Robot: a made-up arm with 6 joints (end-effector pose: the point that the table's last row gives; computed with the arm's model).
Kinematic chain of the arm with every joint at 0, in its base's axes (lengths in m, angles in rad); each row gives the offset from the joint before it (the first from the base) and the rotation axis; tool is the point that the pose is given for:
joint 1: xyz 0 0 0.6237 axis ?
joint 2: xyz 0.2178 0 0 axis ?
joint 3: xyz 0 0 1.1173 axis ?
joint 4: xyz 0 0 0.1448 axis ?
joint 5: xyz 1.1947 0 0 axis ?
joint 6: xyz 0.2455 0 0 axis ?
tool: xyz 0 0 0
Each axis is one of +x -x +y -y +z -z.
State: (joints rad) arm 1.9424 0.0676 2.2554 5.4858 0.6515 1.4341
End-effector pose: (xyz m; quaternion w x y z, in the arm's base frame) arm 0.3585 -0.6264 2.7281 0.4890 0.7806 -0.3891 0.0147
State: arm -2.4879 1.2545 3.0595 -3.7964 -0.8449 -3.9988
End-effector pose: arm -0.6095 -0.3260 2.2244 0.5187 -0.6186 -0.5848 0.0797
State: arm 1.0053 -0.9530 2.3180 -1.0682 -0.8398 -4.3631
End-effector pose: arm -1.2245 -1.6306 1.0393 0.1742 0.0667 -0.9126 -0.3639
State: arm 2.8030 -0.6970 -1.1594 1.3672 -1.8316 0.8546
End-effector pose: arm -0.4476 0.4039 1.0624 0.0843 -0.8944 -0.4329 0.0742
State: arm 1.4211 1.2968 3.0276 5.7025 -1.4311 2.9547
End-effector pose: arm 0.0404 1.1623 2.1485 0.1403 -0.5206 -0.8416 -0.0319
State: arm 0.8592 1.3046 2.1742 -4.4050 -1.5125 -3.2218
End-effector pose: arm 1.4232 1.2927 1.9826 0.3165 0.8349 -0.4495 -0.0270
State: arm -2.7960 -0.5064 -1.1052 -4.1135 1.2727 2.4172
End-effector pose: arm -0.6205 -0.4294 0.8971 0.0487 -0.8125 0.4653 0.3479
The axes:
joint 1: +z
joint 2: +y
joint 3: -y
joint 4: -x
joint 5: -y
joint 6: -x

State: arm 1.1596 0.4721 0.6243 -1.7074 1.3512 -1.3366
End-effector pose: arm 0.9941 1.6858 1.9189 0.0232 0.9948 -0.0846 -0.0514
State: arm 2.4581 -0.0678 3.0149 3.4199 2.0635 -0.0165
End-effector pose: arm 0.7593 -0.5418 1.8650 0.4973 -0.3560 -0.7899 -0.0453
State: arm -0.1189 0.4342 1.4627 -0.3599 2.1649 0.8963
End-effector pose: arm 0.9312 -0.1834 2.7159 0.0118 0.0966 -0.8519 -0.5146
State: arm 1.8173 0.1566 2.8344 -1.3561 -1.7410 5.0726
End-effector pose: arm -0.0631 -0.7181 2.1598 0.0023 -0.0561 -0.0678 -0.9961
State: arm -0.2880 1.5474 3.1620 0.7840 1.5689 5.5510
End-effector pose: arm 0.9737 -0.1076 1.8299 0.1637 -0.4840 -0.8047 0.3022
